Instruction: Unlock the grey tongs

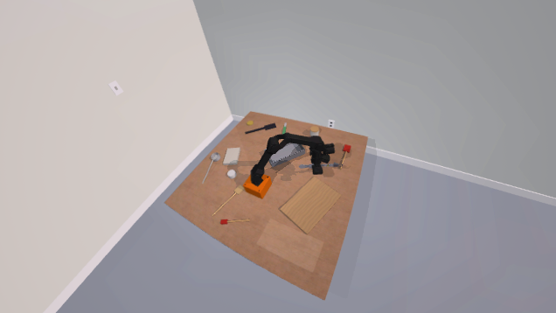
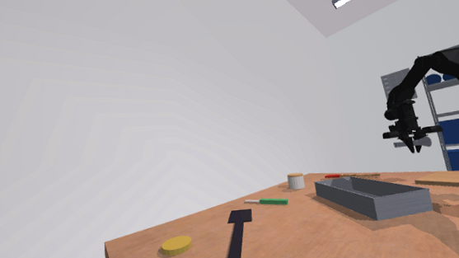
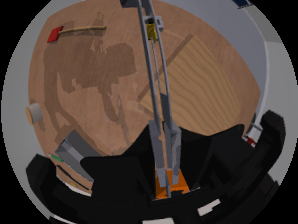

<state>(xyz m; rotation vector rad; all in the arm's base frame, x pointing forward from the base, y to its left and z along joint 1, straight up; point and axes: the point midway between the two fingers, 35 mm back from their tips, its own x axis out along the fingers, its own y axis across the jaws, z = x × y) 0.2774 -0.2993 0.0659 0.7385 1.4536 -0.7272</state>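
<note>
Right now the wooden board is 180 mm behind my gripper tip, 70 mm to the right of it and 120 mm below it. Round my gripper tip: grey roasting tin 100 mm ahead, 340 mm to the left, 100 mm below; then red spatula 350 mm ahead, 100 mm to the right, 120 mm below; then jar 440 mm ahead, 240 mm to the left, 90 mm below.
</note>
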